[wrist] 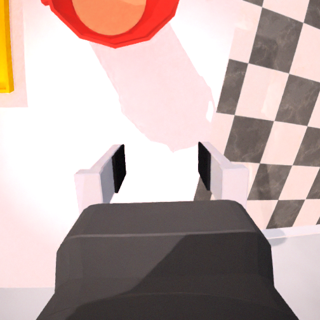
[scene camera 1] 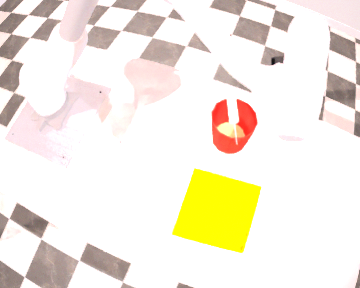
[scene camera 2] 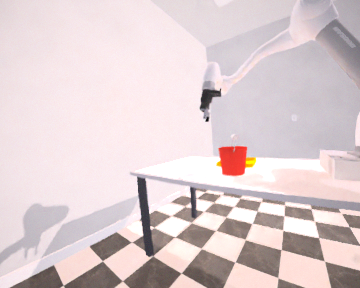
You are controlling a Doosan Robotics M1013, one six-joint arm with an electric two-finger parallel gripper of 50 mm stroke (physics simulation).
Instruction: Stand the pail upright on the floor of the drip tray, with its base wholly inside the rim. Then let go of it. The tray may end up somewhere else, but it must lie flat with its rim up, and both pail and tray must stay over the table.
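Seen in the pictures: gripper, fingertip midpoint: (scene camera 2: 205, 120); arm's base, origin of the base link: (scene camera 1: 54, 107).
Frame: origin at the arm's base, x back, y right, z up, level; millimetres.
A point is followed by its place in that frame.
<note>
The red pail (scene camera 1: 229, 145) @[x -716, y -82, z 6 mm] (scene camera 2: 233, 161) @[x -679, y -230, z -1 mm] (wrist: 160, 21) stands upright on the table, beside the tray and apart from it. Its thin white handle (scene camera 1: 233, 112) @[x -697, y -126, z 151 mm] stands up above the rim, and its inner bottom looks tan. The yellow drip tray (scene camera 1: 217, 210) @[x -754, y 133, z -82 mm] (scene camera 2: 251, 162) @[x -656, y 181, z -83 mm] (wrist: 4, 50) lies flat; in scene camera 2 it is partly hidden behind the pail. My gripper (scene camera 2: 206, 119) @[x -858, y -194, z 250 mm] (wrist: 161, 157) is open and empty, pointing down high above table level. In scene camera 2 it is up and to the left of the pail; its fingers cannot be made out in scene camera 1.
The white table (scene camera 2: 167, 170) @[x -1161, y -255, z -87 mm] is washed out by glare in scene camera 1. Its edge, with checkered floor beyond, runs near the right finger in the wrist view. A pale base block (scene camera 2: 345, 167) @[x -163, y -160, z -25 mm] stands at the right in scene camera 2. Arm shadows fall on the table.
</note>
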